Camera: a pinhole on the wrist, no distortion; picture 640 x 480 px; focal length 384.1 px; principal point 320.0 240.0 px. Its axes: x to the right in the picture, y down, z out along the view. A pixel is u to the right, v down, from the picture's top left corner.
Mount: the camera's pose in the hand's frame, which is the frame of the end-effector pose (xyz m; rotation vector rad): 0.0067 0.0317 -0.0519 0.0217 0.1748 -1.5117
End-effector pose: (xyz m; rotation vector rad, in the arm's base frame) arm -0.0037 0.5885 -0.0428 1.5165 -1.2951 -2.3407
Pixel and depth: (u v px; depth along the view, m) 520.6 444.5 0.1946
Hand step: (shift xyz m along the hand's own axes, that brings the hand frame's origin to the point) 0.1343 -0.0865 0.1174
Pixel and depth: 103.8 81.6 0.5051
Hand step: -0.1631 0.2385 0.5028
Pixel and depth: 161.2 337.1 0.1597
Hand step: 0.0597 0.0800 0.1104
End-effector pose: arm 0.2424 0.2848 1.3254 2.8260 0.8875 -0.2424
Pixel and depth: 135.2 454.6 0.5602
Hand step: 0.3612 0.2491 0.5062
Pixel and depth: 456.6 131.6 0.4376
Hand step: -0.0641 -0.1838 0.3718
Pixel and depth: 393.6 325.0 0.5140
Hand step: 0.1766 -0.1220 0.4322
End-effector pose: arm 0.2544 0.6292 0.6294 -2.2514 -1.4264 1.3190
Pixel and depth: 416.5 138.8 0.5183
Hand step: -0.0701 -0.1693 0.4560
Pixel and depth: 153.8 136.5 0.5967
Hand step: -0.1053 0.2043 0.5855
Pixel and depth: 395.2 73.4 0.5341
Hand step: -0.1643 -0.1517 0.4838
